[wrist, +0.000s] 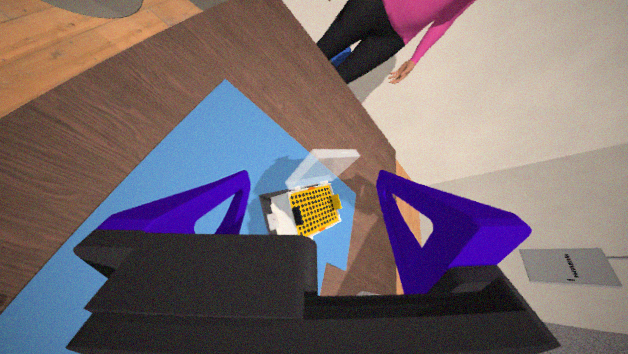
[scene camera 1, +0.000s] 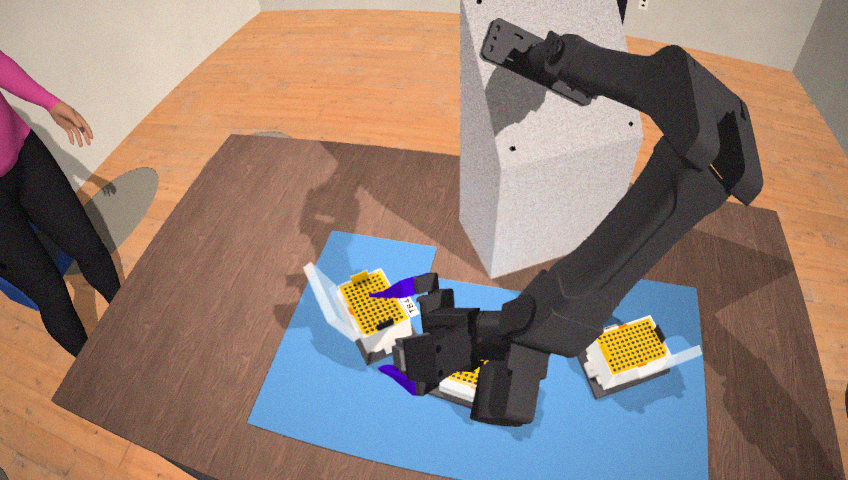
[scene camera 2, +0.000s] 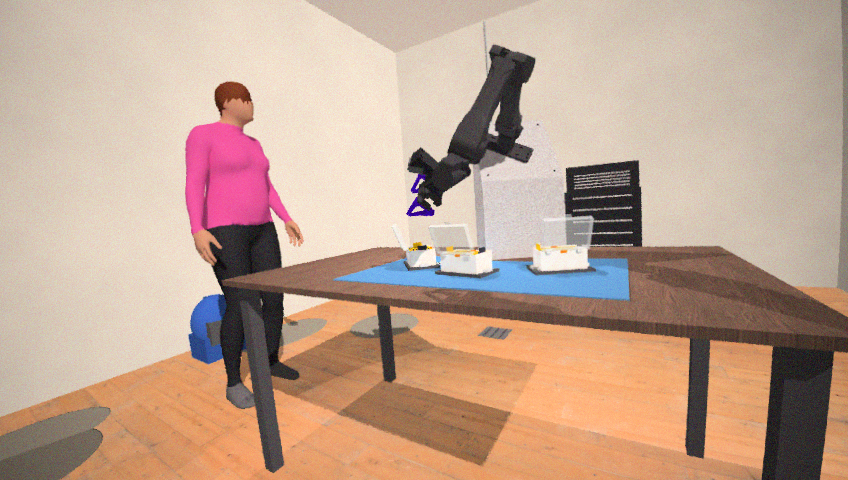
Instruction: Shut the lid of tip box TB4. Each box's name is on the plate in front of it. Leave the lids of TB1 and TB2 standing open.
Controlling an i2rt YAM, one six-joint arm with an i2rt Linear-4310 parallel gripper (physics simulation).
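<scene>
TB4 is a white tip box with a yellow rack, at the left of the blue mat in scene camera 1. Its name plate is partly covered by a finger. Its clear lid stands open, tilted outward. My gripper is open and empty, high above the table near TB4; the box shows between the fingers in the wrist view. The middle box and the right box have open lids; their names are not readable.
The blue mat lies on the brown table. A pale speckled pedestal stands behind. The arm covers much of the middle box in scene camera 1. A person stands beside the table.
</scene>
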